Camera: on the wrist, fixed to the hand. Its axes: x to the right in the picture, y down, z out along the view.
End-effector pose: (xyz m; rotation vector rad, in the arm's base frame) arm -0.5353 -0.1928 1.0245 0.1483 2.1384 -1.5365
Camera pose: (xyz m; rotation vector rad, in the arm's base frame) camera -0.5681 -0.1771 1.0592 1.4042 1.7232 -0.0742
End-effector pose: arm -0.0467 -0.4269 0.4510 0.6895 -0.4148 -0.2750
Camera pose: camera -0.0268 -0.4388 0.4064 -0.2222 -0.4111 1.0457
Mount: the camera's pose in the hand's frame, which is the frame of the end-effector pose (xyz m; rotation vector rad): 0.0097 -0.0362 -0.0335 -0.5591 0.3189 1.4437
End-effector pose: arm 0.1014 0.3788 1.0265 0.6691 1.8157 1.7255
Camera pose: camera 0.0719 0.3590 0.9910 -1.2257 -0.5173 -2.2537
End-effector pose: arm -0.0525 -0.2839 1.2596 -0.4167 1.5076 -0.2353
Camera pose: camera -0.0814 -0.3247 1.2651 0.3671 1.8197 1.3175
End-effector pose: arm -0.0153 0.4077 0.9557 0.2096 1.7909 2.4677
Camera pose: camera -0.0307 0.3890 0.9117 -0.7113 -0.4026 -1.7729
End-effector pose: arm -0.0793 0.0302 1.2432 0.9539 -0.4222 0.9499
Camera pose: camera -0.0467 0.0545 1.2136 -0.1815 -1.0713 2.0719
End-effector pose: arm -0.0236 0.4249 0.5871 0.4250 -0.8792 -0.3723
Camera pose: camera 0.0039 0.3961 0.5564 -0.6816 -0.5466 0.7639
